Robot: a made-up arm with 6 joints.
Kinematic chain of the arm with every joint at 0, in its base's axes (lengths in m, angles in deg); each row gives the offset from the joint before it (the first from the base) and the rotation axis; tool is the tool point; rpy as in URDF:
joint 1: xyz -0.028 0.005 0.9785 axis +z
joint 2: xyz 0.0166 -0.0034 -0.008 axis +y
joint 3: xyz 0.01 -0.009 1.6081 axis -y
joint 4: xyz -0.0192 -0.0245 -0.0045 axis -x
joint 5: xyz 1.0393 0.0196 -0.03 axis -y
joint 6: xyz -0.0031 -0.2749 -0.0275 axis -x
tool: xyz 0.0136 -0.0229 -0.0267 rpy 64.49 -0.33 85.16
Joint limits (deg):
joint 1: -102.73..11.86
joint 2: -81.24..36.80
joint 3: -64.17..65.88
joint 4: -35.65..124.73
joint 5: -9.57..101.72
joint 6: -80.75..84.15
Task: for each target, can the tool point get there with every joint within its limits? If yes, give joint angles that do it. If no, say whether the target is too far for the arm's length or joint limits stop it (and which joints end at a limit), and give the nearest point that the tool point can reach.
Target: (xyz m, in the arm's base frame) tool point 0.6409 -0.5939 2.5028
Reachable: yes | joints -22.23 -9.05 -12.84 17.91 48.05 -37.56
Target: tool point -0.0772 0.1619 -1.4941
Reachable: no: joint limits stop it (at a limit: joint 1, joint 2, joint 4) | nearest point 0.7055 -0.0642 1.1911 | short by 2.806 m
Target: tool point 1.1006 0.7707 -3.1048
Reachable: no: too far | nearest point 0.9779 0.2973 1.1459 | short by 4.279 m
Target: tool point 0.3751 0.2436 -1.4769
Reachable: no: joint limits stop it (at a limit: joint 1, joint 2, joint 3, joint 4) | nearest point 0.9321 0.2939 1.1462 | short by 2.682 m
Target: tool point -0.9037 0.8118 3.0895
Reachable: yes | joints -50.32 -49.93 24.46 74.50 34.60 50.77
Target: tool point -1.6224 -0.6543 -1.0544
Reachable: no: joint limits stop it (at a limit: joint 1, joint 2) | nearest point -0.5484 -0.8924 1.1722 | short by 2.484 m
